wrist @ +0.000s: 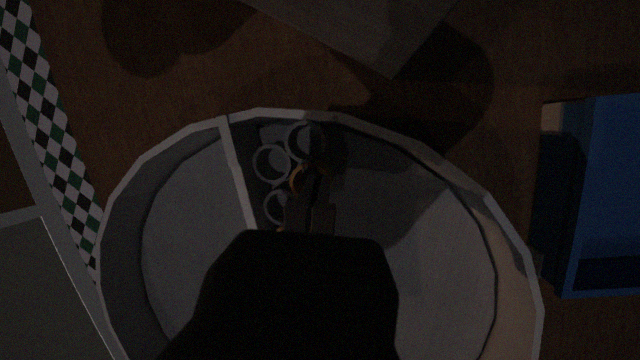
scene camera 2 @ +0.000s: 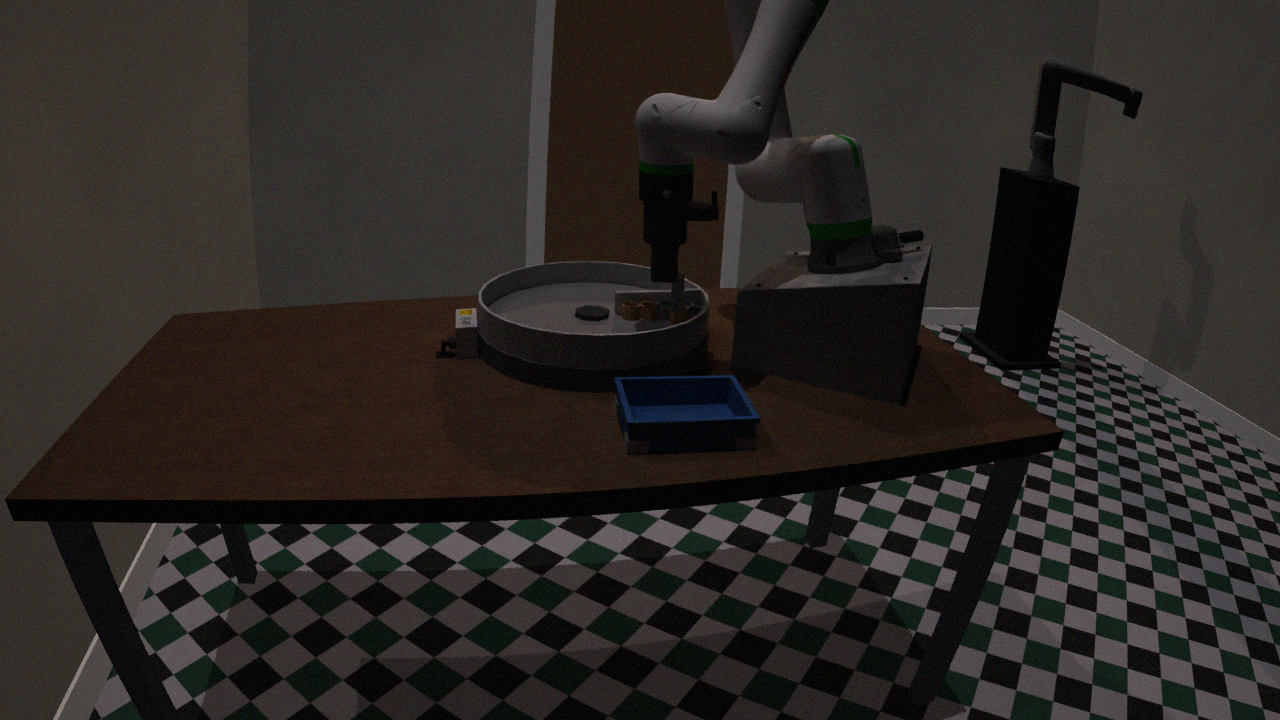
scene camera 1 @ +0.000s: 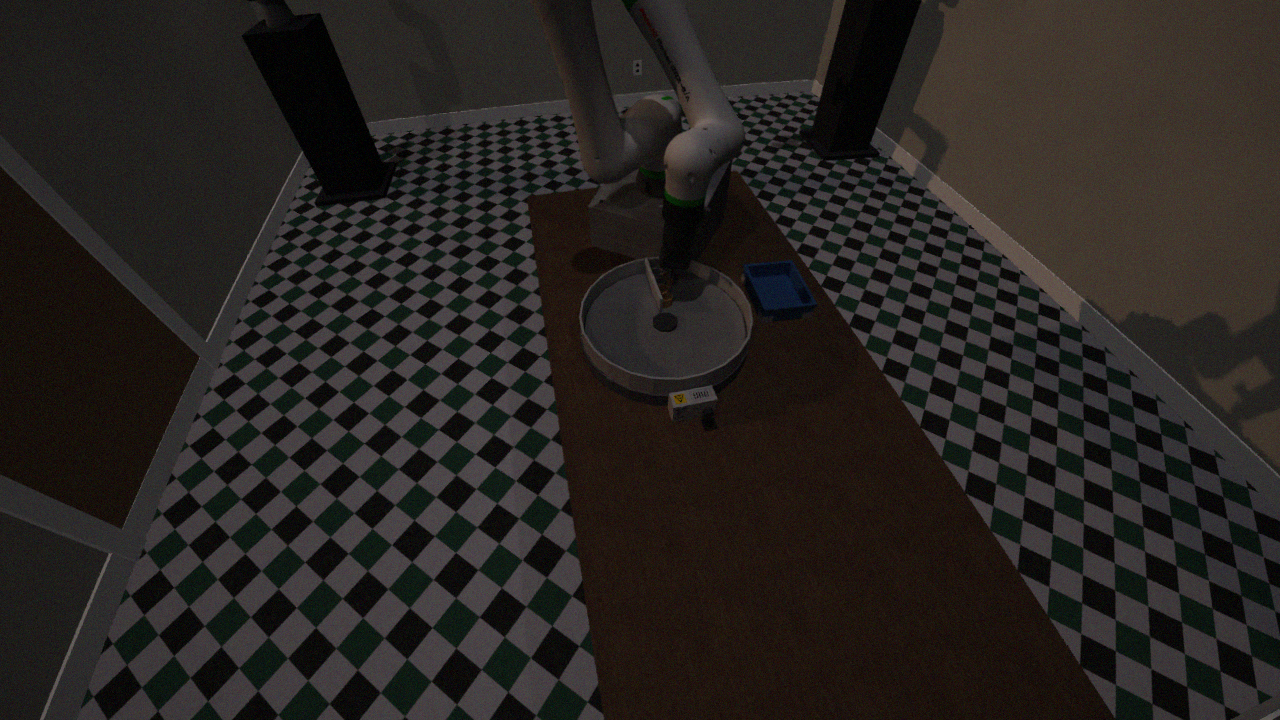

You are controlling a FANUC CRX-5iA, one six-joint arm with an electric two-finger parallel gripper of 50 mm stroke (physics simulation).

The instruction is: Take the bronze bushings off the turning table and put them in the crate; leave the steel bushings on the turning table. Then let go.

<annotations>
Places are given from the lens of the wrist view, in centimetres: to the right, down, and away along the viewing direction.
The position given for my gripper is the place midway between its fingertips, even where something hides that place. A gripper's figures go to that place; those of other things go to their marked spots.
my gripper (wrist: pixel 318 187): 0, 1, 16
grey turning table (wrist: pixel 464 276): 14, 9, 19
</annotations>
